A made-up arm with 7 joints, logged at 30 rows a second.
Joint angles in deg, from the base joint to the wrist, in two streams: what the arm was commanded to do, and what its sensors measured. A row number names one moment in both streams.
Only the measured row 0 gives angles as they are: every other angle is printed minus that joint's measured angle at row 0.
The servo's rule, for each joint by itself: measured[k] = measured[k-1] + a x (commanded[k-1-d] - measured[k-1]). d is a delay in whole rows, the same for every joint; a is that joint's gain. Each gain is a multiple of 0.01, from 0.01 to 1. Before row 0 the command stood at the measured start. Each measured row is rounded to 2 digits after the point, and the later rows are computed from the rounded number. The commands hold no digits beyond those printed.
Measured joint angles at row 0: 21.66, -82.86, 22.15, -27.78, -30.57, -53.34, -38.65
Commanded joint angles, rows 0 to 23: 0.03, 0.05, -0.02, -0.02, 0.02, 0.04, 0.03; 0.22, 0.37, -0.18, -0.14, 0.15, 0.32, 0.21; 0.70, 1.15, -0.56, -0.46, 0.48, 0.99, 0.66; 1.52, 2.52, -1.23, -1.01, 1.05, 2.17, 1.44; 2.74, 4.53, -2.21, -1.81, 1.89, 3.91, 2.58; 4.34, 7.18, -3.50, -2.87, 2.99, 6.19, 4.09; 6.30, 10.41, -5.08, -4.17, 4.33, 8.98, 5.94; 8.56, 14.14, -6.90, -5.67, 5.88, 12.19, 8.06; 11.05, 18.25, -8.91, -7.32, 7.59, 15.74, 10.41; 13.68, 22.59, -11.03, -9.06, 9.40, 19.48, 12.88; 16.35, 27.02, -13.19, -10.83, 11.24, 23.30, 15.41; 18.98, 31.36, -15.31, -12.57, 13.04, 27.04, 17.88; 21.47, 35.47, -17.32, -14.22, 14.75, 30.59, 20.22; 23.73, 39.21, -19.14, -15.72, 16.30, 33.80, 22.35; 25.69, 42.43, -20.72, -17.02, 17.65, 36.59, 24.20; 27.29, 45.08, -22.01, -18.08, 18.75, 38.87, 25.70; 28.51, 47.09, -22.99, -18.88, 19.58, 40.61, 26.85; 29.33, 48.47, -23.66, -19.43, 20.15, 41.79, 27.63; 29.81, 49.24, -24.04, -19.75, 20.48, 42.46, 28.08; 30.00, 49.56, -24.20, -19.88, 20.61, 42.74, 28.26; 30.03, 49.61, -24.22, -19.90, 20.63, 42.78, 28.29; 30.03, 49.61, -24.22, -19.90, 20.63, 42.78, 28.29; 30.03, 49.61, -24.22, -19.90, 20.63, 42.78, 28.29; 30.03, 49.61, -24.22, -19.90, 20.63, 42.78, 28.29
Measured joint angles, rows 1 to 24: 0.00, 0.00, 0.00, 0.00, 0.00, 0.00, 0.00; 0.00, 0.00, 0.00, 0.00, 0.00, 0.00, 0.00; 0.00, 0.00, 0.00, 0.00, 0.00, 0.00, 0.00; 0.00, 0.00, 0.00, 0.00, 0.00, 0.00, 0.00; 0.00, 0.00, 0.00, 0.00, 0.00, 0.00, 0.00; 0.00, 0.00, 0.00, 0.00, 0.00, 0.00, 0.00; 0.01, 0.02, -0.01, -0.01, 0.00, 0.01, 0.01; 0.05, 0.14, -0.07, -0.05, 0.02, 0.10, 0.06; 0.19, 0.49, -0.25, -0.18, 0.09, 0.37, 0.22; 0.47, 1.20, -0.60, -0.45, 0.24, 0.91, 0.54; 0.95, 2.37, -1.18, -0.89, 0.50, 1.81, 1.07; 1.66, 4.05, -2.02, -1.52, 0.90, 3.12, 1.86; 2.63, 6.28, -3.12, -2.37, 1.45, 4.88, 2.92; 3.88, 9.03, -4.48, -3.43, 2.16, 7.07, 4.26; 5.39, 12.26, -6.07, -4.67, 3.03, 9.67, 5.86; 7.13, 15.88, -7.86, -6.07, 4.05, 12.61, 7.69; 9.07, 19.78, -9.78, -7.59, 5.20, 15.82, 9.70; 11.15, 23.83, -11.77, -9.18, 6.45, 19.19, 11.83; 13.32, 27.90, -13.77, -10.79, 7.78, 22.61, 14.01; 15.51, 31.86, -15.70, -12.37, 9.14, 25.97, 16.18; 17.65, 35.56, -17.51, -13.86, 10.50, 29.16, 18.27; 19.67, 38.89, -19.13, -15.21, 11.82, 32.07, 20.20; 21.53, 41.76, -20.52, -16.38, 13.06, 34.63, 21.93; 23.17, 44.11, -21.65, -17.36, 14.19, 36.78, 23.41
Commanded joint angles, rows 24 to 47: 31.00, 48.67, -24.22, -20.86, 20.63, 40.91, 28.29; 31.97, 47.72, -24.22, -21.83, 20.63, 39.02, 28.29; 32.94, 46.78, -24.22, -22.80, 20.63, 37.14, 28.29; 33.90, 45.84, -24.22, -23.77, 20.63, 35.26, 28.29; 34.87, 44.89, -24.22, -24.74, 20.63, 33.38, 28.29; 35.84, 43.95, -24.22, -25.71, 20.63, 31.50, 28.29; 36.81, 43.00, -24.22, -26.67, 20.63, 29.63, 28.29; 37.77, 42.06, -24.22, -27.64, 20.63, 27.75, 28.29; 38.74, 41.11, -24.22, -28.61, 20.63, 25.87, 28.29; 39.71, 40.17, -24.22, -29.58, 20.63, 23.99, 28.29; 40.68, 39.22, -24.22, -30.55, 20.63, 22.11, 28.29; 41.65, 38.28, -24.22, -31.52, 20.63, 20.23, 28.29; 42.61, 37.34, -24.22, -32.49, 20.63, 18.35, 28.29; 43.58, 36.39, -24.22, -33.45, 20.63, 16.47, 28.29; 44.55, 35.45, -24.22, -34.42, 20.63, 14.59, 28.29; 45.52, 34.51, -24.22, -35.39, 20.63, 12.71, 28.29; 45.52, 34.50, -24.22, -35.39, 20.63, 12.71, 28.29; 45.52, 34.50, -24.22, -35.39, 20.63, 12.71, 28.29; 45.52, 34.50, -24.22, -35.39, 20.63, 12.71, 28.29; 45.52, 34.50, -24.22, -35.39, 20.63, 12.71, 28.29; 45.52, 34.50, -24.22, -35.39, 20.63, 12.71, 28.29; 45.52, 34.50, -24.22, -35.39, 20.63, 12.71, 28.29; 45.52, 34.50, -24.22, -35.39, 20.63, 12.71, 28.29; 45.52, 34.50, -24.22, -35.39, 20.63, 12.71, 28.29
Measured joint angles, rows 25 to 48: 24.56, 45.91, -22.51, -18.12, 15.20, 38.48, 24.62; 25.70, 47.19, -23.12, -18.68, 16.07, 39.76, 25.57; 26.61, 48.04, -23.52, -19.07, 16.80, 40.67, 26.28; 27.33, 48.59, -23.77, -19.34, 17.41, 41.30, 26.80; 27.90, 48.95, -23.93, -19.52, 17.93, 41.74, 27.19; 28.35, 49.18, -24.03, -19.64, 18.36, 42.05, 27.48; 28.91, 49.00, -24.10, -20.03, 18.72, 41.71, 27.69; 29.55, 48.55, -24.14, -20.61, 19.03, 40.90, 27.85; 30.26, 47.93, -24.17, -21.31, 19.29, 39.77, 27.96; 31.02, 47.20, -24.19, -22.10, 19.50, 38.42, 28.05; 31.83, 46.39, -24.20, -22.94, 19.68, 36.91, 28.11; 32.67, 45.54, -24.21, -23.83, 19.83, 35.29, 28.16; 33.54, 44.65, -24.21, -24.74, 19.96, 33.59, 28.19; 34.43, 43.74, -24.21, -25.67, 20.07, 31.84, 28.22; 35.34, 42.82, -24.21, -26.61, 20.16, 30.05, 28.24; 36.26, 41.89, -24.21, -27.56, 20.24, 28.23, 28.25; 37.19, 40.96, -24.21, -28.52, 20.30, 26.39, 28.26; 38.13, 40.02, -24.21, -29.48, 20.35, 24.54, 28.27; 39.07, 39.08, -24.21, -30.44, 20.39, 22.68, 28.28; 40.02, 38.14, -24.21, -31.40, 20.43, 20.82, 28.28; 40.97, 37.20, -24.21, -32.37, 20.46, 18.95, 28.28; 41.93, 36.26, -24.21, -33.34, 20.49, 17.08, 28.28; 42.68, 35.64, -24.21, -34.00, 20.51, 15.77, 28.28; 43.28, 35.24, -24.21, -34.44, 20.53, 14.85, 28.28
